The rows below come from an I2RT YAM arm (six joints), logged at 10 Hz.
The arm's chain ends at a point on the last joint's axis. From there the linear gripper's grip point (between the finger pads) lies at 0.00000 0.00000 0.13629 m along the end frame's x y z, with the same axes.
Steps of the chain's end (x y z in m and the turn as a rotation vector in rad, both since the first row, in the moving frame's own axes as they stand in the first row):
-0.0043, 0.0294, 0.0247, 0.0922, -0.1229, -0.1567
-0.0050, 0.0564, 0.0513, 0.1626, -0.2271, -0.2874
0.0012, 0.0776, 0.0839, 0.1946, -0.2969, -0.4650
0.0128, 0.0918, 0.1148, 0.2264, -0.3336, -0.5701
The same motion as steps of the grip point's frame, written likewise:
-0.0219, 0.0182, 0.0231, 0.0922, -0.1229, -0.1567
-0.0383, 0.0392, 0.0461, 0.1626, -0.2271, -0.2874
-0.0430, 0.0617, 0.0756, 0.1946, -0.2969, -0.4650
-0.0375, 0.0758, 0.1042, 0.2264, -0.3336, -0.5701

